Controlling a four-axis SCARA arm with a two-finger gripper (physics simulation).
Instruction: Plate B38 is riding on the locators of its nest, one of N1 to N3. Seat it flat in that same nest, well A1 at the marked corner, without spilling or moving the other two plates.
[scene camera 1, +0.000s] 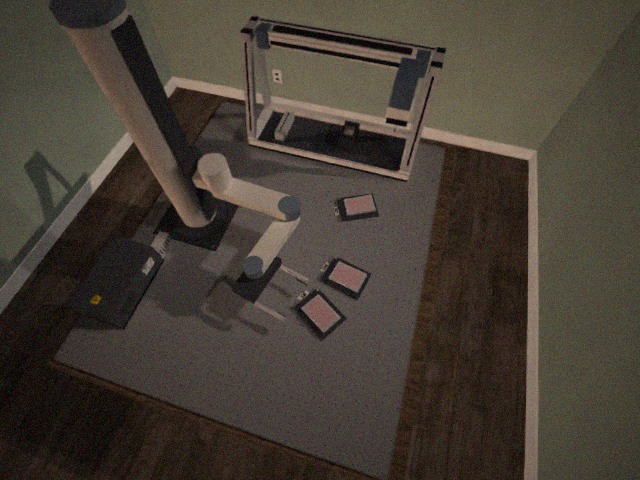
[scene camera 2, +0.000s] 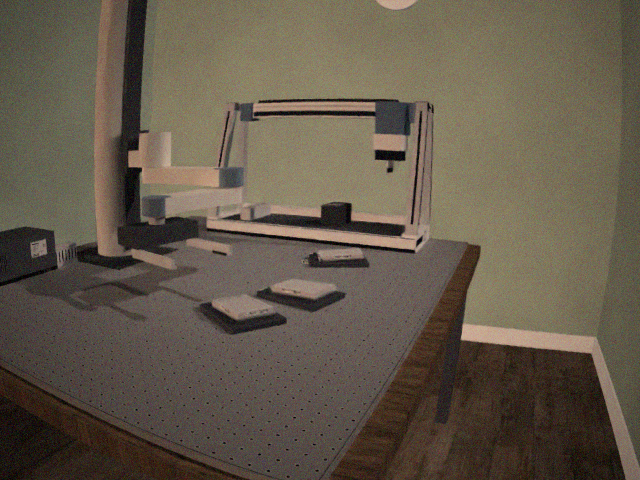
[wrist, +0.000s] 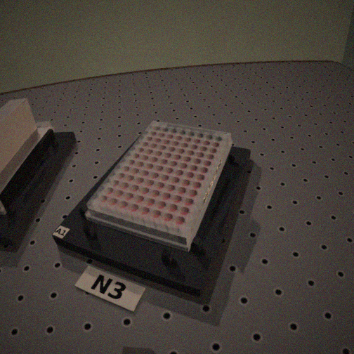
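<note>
In the wrist view a clear plate (wrist: 155, 175) (scene camera 1: 320, 312) (scene camera 2: 242, 307) with red wells sits raised on the dark nest N3 (wrist: 125, 256) (scene camera 1: 321, 334) (scene camera 2: 232, 326). A gap shows under its front edge. Its side label is too slanted to read. The nest's A1 mark (wrist: 61, 232) is at its left front corner. The N2 plate (scene camera 1: 347, 276) (scene camera 2: 303, 288) and N1 plate (scene camera 1: 360, 205) (scene camera 2: 338, 254) rest on their nests. My gripper (scene camera 1: 295, 300) (scene camera 2: 201, 258) is open and empty, above the table, to the N3 nest's left in scene camera 1.
Part of the neighbouring N2 nest (wrist: 62, 145) shows behind one finger (wrist: 15, 135) in the wrist view. A gantry frame (scene camera 1: 330, 159) (scene camera 2: 310, 236) stands at the back of the table. A dark box (scene camera 1: 116, 281) (scene camera 2: 25, 253) stands at the left, near the arm's column (scene camera 1: 149, 139) (scene camera 2: 109, 155).
</note>
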